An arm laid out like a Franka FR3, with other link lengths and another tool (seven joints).
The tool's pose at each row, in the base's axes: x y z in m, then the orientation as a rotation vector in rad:
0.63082, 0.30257, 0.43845, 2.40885, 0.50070, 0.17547
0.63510, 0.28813, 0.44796, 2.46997, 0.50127, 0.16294
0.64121, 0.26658, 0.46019, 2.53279, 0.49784, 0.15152
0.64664, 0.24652, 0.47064, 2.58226, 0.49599, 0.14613
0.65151, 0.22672, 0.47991, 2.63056, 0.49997, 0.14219
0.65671, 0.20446, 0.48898, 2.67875, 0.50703, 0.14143
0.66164, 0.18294, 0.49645, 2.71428, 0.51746, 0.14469
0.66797, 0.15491, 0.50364, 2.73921, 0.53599, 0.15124
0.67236, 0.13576, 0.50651, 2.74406, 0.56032, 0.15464
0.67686, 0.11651, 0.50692, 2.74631, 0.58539, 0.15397
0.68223, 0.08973, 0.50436, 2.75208, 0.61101, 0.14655
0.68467, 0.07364, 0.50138, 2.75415, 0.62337, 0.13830
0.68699, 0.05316, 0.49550, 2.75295, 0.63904, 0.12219
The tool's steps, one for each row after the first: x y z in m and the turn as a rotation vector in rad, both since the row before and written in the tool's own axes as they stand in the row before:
-0.00184, 0.01758, 0.00217, 0.06033, -0.00269, 0.00846
-0.00277, 0.02517, 0.00319, 0.06115, -0.00232, 0.01165
-0.00255, 0.02301, 0.00227, 0.04803, 0.00120, 0.00916
-0.00277, 0.02214, 0.00195, 0.04789, 0.00350, 0.00511
-0.00327, 0.02428, 0.00215, 0.04809, 0.00642, 0.00347
-0.00321, 0.02299, 0.00209, 0.03612, 0.00833, -0.00042
-0.00437, 0.02903, 0.00394, 0.02721, 0.01058, -0.00721
-0.00317, 0.01918, 0.00404, 0.00940, 0.00671, -0.01499
-0.00352, 0.01845, 0.00619, 0.00759, 0.00369, -0.01638
-0.00628, 0.02425, 0.01119, 0.01192, -0.00031, -0.01677
-0.00477, 0.01380, 0.00778, 0.00563, -0.00342, -0.00872
-0.00695, 0.01658, 0.01168, 0.00422, -0.00876, -0.01240

